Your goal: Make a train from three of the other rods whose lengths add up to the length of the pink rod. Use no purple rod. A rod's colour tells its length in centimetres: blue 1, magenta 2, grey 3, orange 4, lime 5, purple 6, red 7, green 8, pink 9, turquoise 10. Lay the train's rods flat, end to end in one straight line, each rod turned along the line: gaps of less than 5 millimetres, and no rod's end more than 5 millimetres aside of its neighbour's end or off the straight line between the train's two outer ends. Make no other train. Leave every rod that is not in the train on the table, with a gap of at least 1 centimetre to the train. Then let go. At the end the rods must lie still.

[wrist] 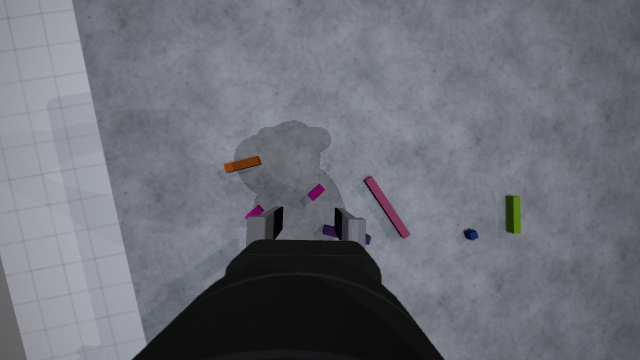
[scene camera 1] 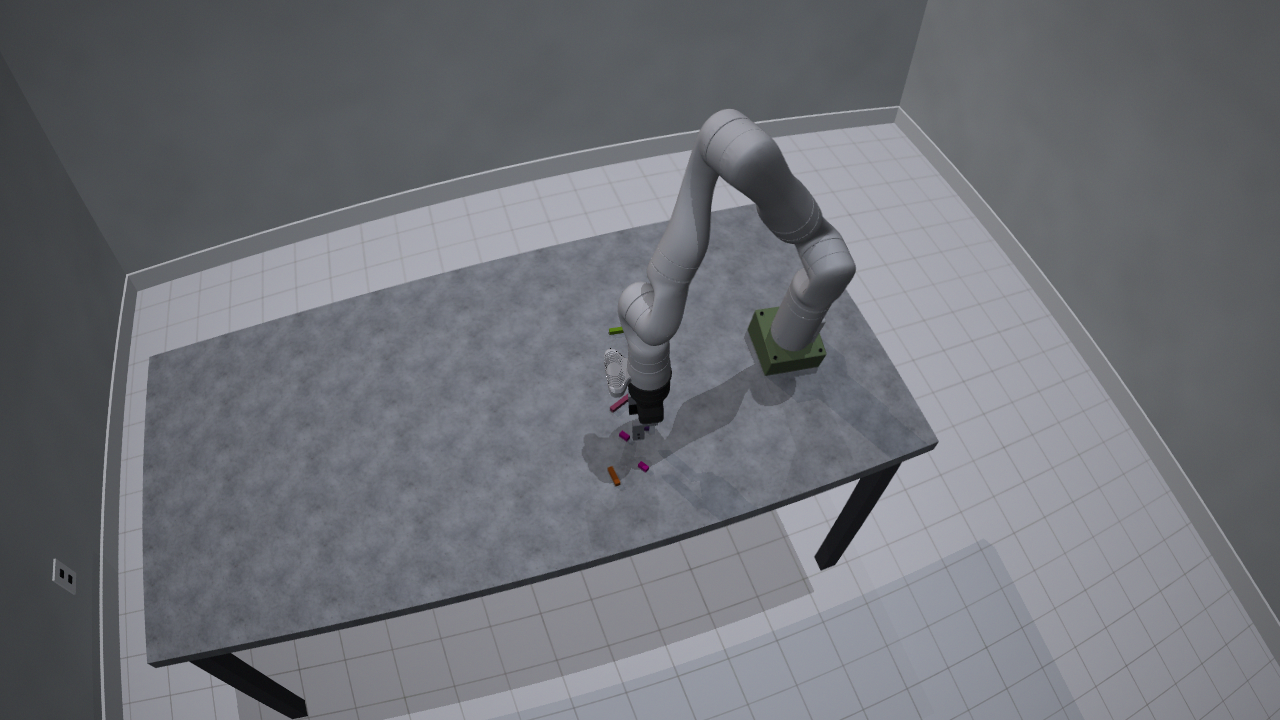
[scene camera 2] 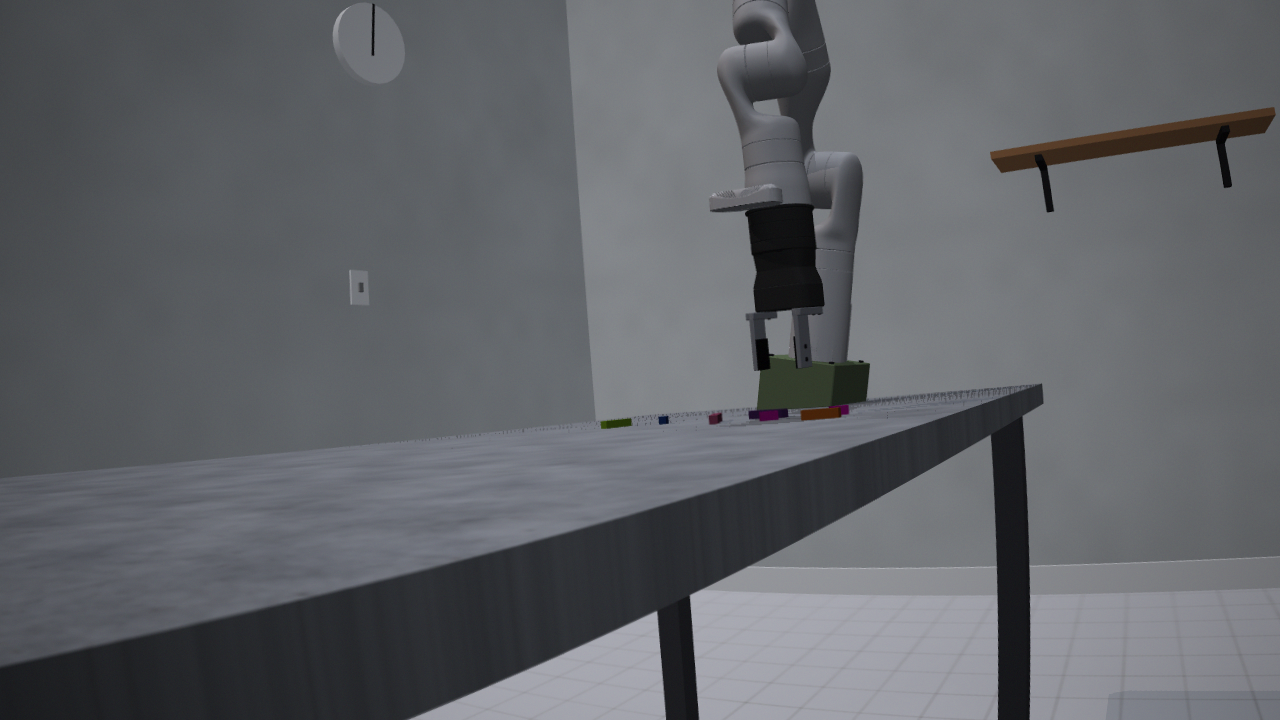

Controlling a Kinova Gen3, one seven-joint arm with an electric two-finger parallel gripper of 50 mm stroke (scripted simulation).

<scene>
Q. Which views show my gripper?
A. The wrist view, scene camera 1 and scene camera 2: all of them.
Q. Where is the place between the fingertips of my gripper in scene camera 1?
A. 636, 425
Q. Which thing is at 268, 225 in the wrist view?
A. My gripper.
</scene>
